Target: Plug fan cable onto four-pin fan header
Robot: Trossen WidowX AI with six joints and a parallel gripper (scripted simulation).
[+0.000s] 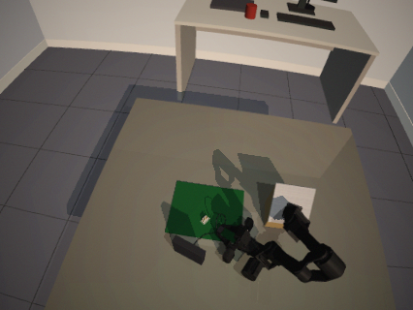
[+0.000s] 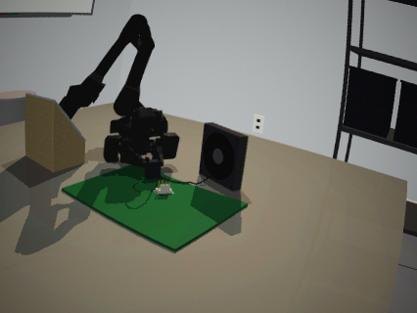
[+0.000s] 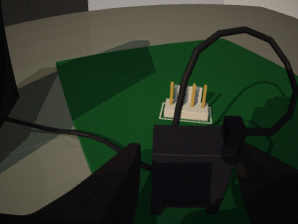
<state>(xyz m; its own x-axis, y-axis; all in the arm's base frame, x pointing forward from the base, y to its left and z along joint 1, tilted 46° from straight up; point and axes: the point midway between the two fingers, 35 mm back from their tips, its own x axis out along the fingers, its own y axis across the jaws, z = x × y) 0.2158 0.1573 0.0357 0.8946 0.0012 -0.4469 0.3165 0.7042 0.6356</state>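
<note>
My gripper tip is now 1 cm above the black plug. Also, from my gripper tip: black fan (11 cm to the left, 8 cm ahead, 3 cm above); then green board (8 cm to the right, 7 cm ahead, 5 cm below).
</note>
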